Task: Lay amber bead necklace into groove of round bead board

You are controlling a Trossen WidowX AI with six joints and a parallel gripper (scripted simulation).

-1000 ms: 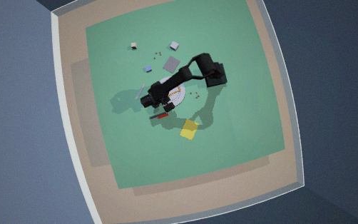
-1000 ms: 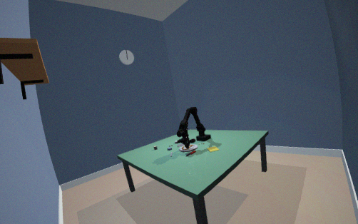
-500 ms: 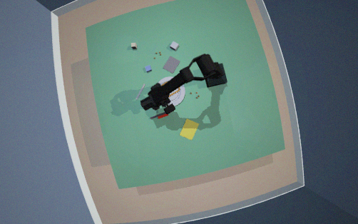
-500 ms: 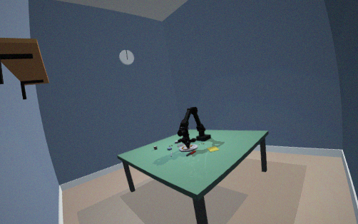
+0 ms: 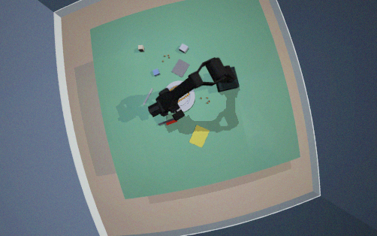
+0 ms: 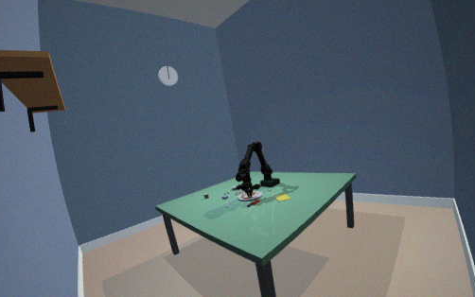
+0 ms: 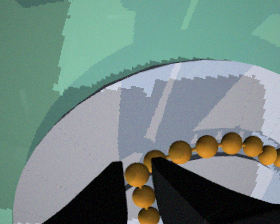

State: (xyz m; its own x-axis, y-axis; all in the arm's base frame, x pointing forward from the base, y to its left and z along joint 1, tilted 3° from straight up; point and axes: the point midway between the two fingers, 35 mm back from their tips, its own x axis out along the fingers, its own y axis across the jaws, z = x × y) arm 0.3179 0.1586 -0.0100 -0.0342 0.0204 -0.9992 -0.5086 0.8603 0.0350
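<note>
Right now the round grey bead board is 4 cm behind my gripper tip, 6 cm to the right of it and 1 cm below it. From my gripper tip the other things lie so: grey rod (17 cm ahead, 7 cm to the right, 1 cm below); blue block (11 cm ahead, 22 cm to the right, 1 cm below); red-handled tool (3 cm ahead, 10 cm to the left, 1 cm below).
</note>
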